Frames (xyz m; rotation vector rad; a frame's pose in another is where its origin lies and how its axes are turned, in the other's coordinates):
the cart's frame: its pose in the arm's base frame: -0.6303 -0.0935 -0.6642 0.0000 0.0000 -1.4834
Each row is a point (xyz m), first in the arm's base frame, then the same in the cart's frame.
Working: the arm's base frame: its pose in the cart's frame: -0.0381 0.6361 0.6642 0.0000 0.0000 1.4834

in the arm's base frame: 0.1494 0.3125 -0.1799
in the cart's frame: -0.3364 0.8122 0.4843
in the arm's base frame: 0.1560 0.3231 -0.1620
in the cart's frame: -0.3464 0.8197 0.5022
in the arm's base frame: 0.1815 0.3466 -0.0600
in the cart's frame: -0.3676 0.8471 0.6042
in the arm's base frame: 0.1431 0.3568 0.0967
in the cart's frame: -0.3811 0.8098 0.7609
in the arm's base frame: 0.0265 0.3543 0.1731
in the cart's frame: -0.3888 0.6934 0.8373
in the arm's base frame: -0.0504 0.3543 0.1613
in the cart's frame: -0.3955 0.6168 0.8255
